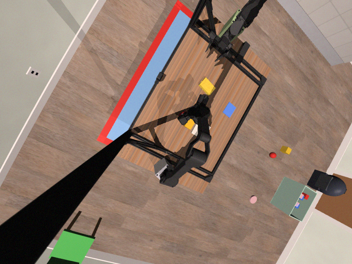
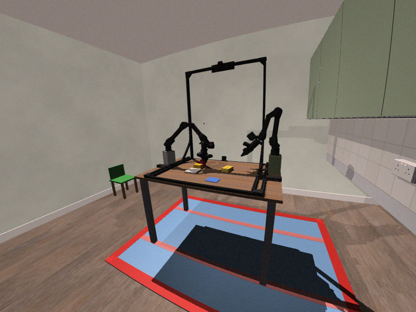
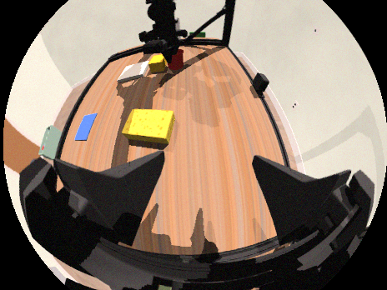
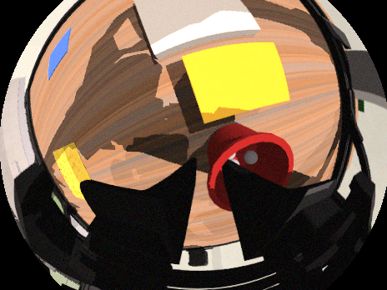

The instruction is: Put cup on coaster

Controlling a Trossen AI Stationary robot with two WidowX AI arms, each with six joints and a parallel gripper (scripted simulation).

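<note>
My right hand is 10 mm past the red cup, 30 mm to the left of it and 40 mm above it. Also, from my right hand: white coaster 170 mm ahead, 60 mm to the right, 70 mm below; blue coaster 320 mm ahead, 200 mm to the left, 70 mm below; yellow block 60 mm ahead, 50 mm to the right, 50 mm below.
</note>
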